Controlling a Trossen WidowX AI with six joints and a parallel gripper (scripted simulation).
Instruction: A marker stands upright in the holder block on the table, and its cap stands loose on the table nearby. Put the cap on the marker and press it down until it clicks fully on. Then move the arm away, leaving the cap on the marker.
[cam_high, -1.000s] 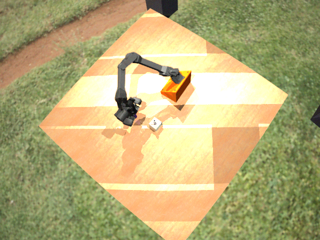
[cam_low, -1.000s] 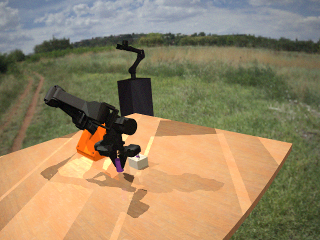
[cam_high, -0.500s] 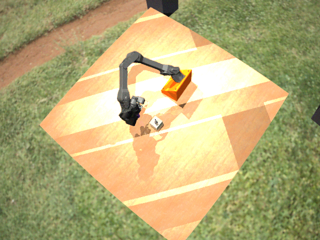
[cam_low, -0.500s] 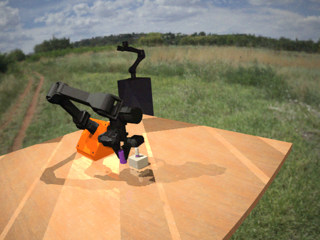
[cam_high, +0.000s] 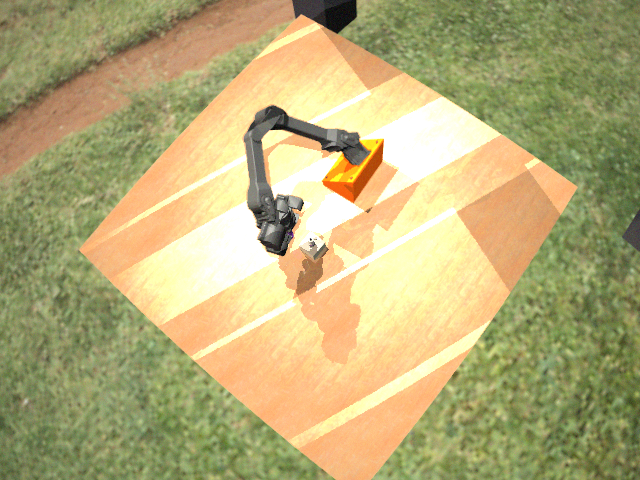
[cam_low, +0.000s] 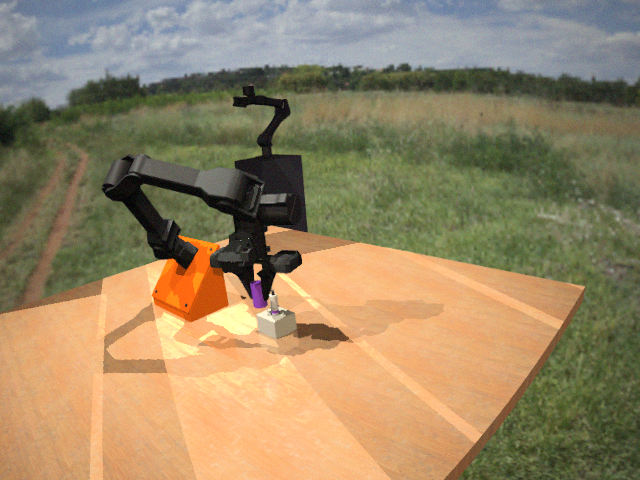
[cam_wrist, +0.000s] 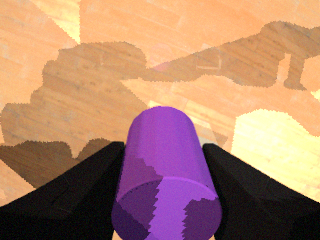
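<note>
Right now my gripper tip is 4 cm past the holder block, 6 cm to the right of it and 9 cm above it. The rest, counted from my gripper tip: marker cap: 1 cm above.
</note>
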